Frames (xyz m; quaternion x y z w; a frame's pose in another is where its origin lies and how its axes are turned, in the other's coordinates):
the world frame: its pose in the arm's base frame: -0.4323 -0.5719 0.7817 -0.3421 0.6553 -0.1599 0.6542
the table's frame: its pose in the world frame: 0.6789 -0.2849 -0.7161 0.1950 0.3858 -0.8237 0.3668
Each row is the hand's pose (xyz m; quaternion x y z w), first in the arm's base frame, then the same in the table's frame.
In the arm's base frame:
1: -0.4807 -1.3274 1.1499 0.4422 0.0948 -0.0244 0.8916
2: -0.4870 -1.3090 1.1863 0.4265 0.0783 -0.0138 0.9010
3: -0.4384 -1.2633 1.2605 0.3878 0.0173 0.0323 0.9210
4: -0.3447 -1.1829 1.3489 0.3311 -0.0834 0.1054 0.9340
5: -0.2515 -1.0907 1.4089 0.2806 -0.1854 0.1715 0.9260
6: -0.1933 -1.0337 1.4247 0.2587 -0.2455 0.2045 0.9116
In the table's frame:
1: 0.2477 -0.3626 0.6808 -0.3131 -0.2230 -0.8909 0.2419
2: 0.2811 -0.3861 0.6864 -0.3310 -0.2041 -0.8875 0.2473
3: 0.3160 -0.4605 0.7430 -0.3876 -0.1502 -0.8651 0.2809
4: 0.3375 -0.5840 0.8287 -0.4714 -0.0723 -0.8124 0.3357
5: 0.3349 -0.7116 0.8959 -0.5471 -0.0069 -0.7427 0.3860
6: 0.3149 -0.7856 0.9275 -0.5875 0.0203 -0.6953 0.4136

